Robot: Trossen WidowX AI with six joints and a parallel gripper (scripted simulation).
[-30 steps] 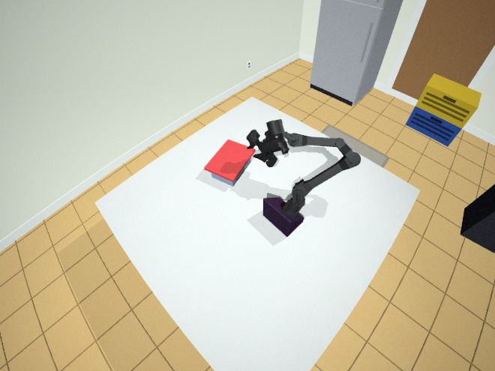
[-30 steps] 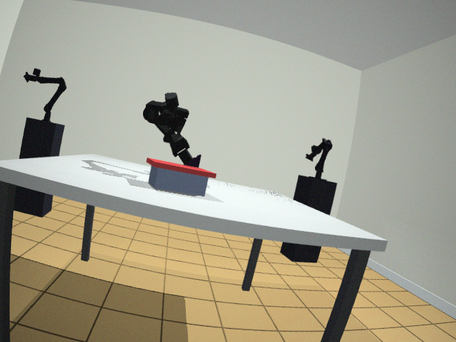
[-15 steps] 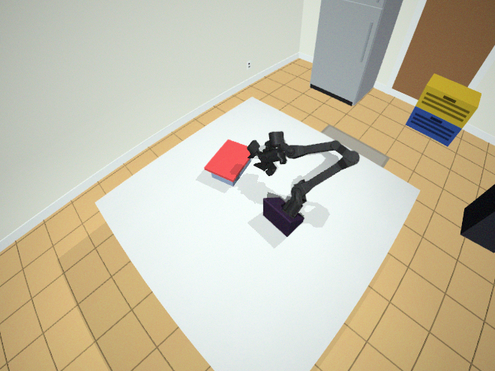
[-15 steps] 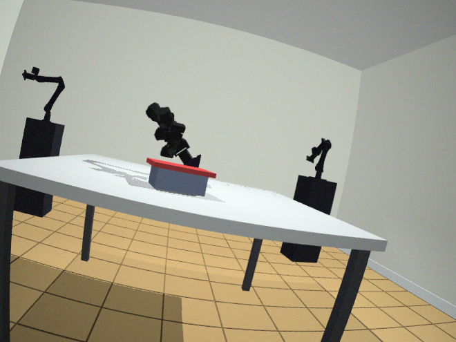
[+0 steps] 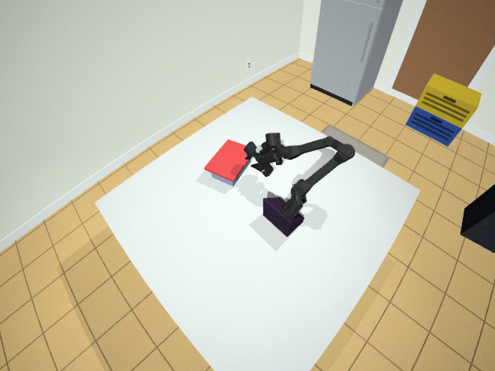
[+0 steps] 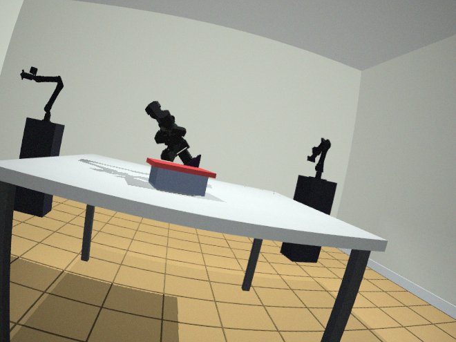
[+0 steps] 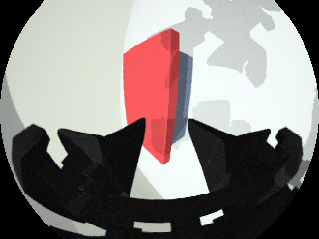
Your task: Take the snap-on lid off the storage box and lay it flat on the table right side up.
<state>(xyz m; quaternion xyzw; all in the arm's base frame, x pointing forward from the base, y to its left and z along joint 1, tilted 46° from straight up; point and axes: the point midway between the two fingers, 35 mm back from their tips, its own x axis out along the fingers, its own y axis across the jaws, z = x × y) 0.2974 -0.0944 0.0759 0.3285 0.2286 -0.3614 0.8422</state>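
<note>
My gripper tip is now 110 mm short of the red lid, 20 mm to the right of it and 30 mm above it. Round my gripper tip: blue-grey storage box: 110 mm ahead, 20 mm to the left, 70 mm below.
</note>
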